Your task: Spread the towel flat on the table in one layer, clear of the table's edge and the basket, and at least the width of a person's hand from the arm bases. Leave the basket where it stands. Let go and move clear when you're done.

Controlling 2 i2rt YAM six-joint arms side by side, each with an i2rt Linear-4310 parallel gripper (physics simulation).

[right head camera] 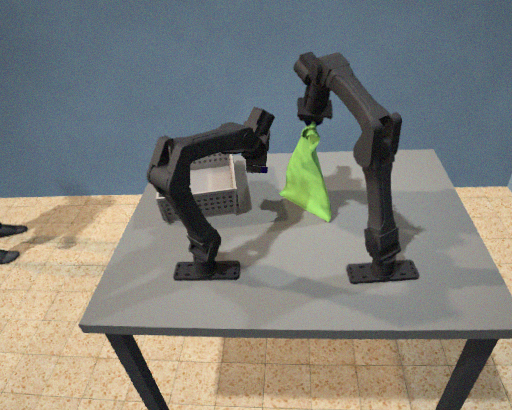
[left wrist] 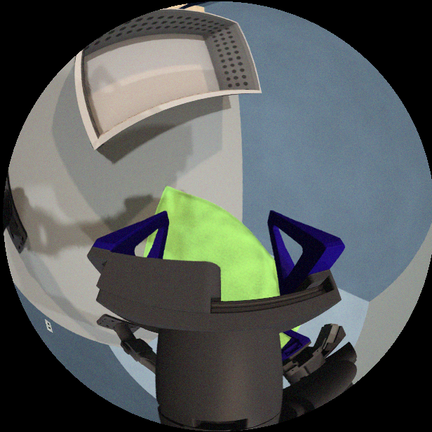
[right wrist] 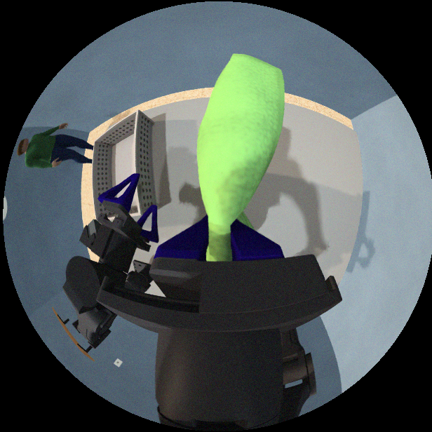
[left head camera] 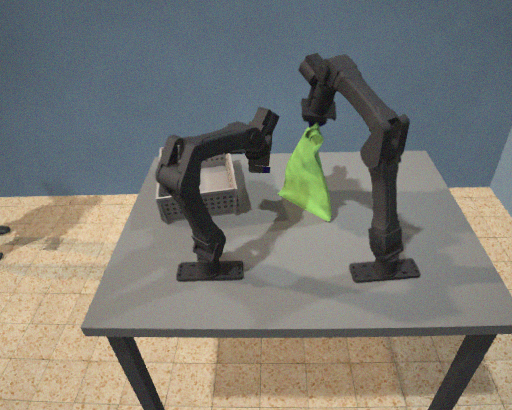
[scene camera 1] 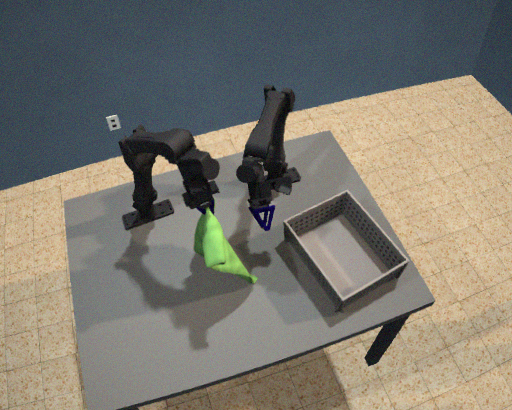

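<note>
The green towel [left head camera: 306, 180] [right head camera: 306, 180] [scene camera 1: 214, 245] [left wrist: 215, 245] [right wrist: 242, 125] hangs bunched and folded from my right gripper [left head camera: 315, 123] [right head camera: 312, 122] [scene camera 1: 206, 206] [right wrist: 218, 215], which is shut on its gathered top, high above the table. Its lower corners spread toward the tabletop; whether the lowest one touches is hard to tell. My left gripper [left head camera: 260, 170] [scene camera 1: 263, 217] [left wrist: 218, 216] is open and empty above the table, between the towel and the basket [left head camera: 220, 202] [right head camera: 220, 202] [scene camera 1: 315, 265] [left wrist: 165, 107]. In the left wrist view the towel shows beyond its open fingers.
The table [left head camera: 280, 310] [scene camera 1: 125, 370] bears both arm bases, the left base [left head camera: 210, 272] and the right base [left head camera: 357, 272], near the front in the head views. The basket stands upright and empty at the back left there. A person [right wrist: 40, 150] stands beyond the basket in the right wrist view.
</note>
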